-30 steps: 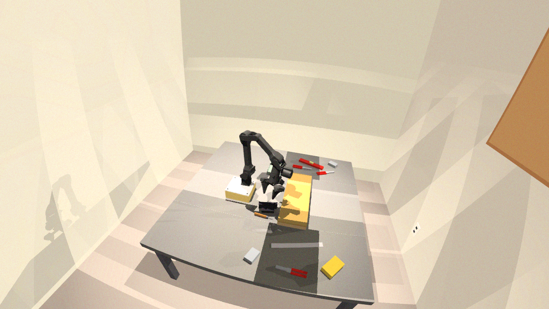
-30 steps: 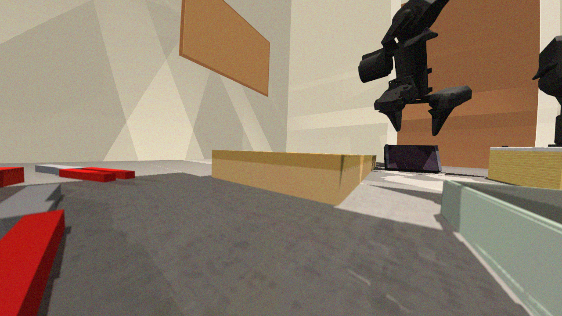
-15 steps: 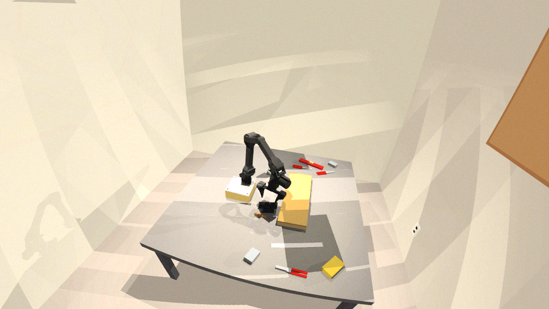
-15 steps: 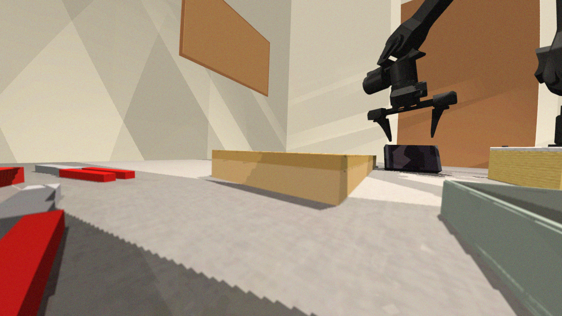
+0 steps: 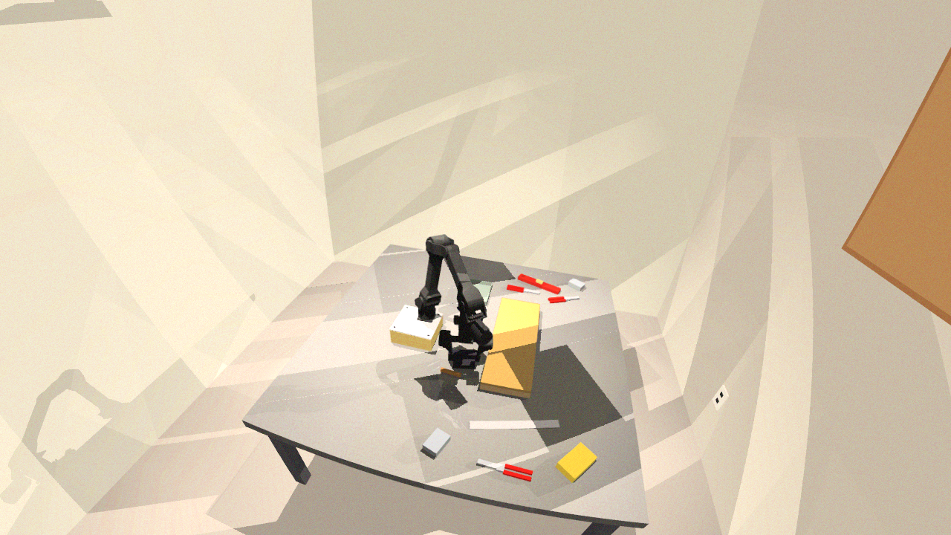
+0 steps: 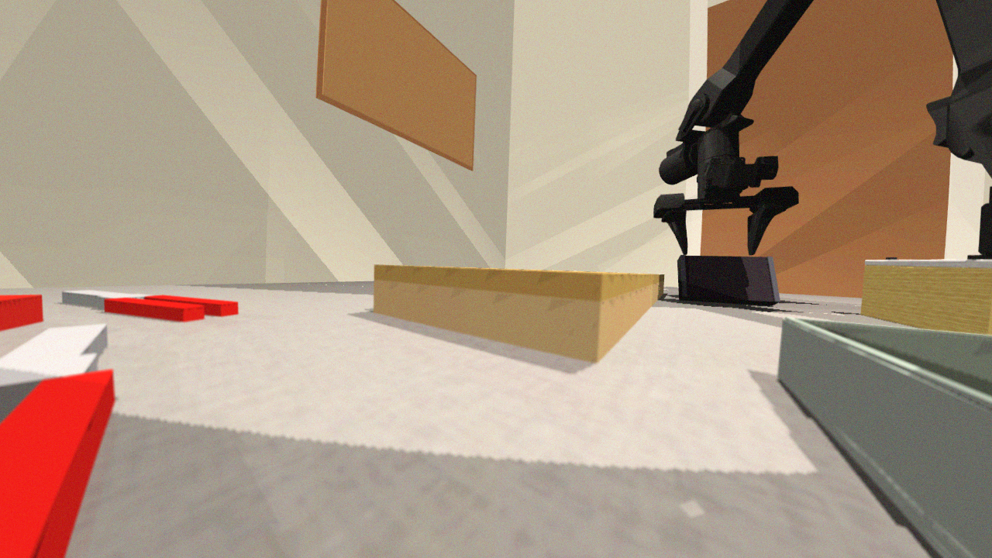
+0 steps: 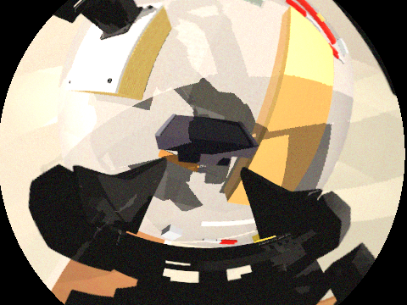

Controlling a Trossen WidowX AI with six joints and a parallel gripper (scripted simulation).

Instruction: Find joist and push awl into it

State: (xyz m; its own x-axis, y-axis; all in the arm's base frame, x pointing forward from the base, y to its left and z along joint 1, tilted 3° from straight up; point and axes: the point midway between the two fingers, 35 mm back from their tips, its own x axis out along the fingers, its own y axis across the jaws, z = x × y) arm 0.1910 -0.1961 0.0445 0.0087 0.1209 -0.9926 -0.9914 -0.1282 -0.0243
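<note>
Right now my gripper tip is 50 mm above the stud finder, 10 mm to the right of it and 10 mm short of it. The rest, counted from my gripper tip: white strip: 220 mm to the right, 210 mm ahead, 70 mm below; pale green tray: 490 mm to the left, 60 mm below, 10 mm behind; awl: 70 mm below, 40 mm to the right, 10 mm behind.
</note>
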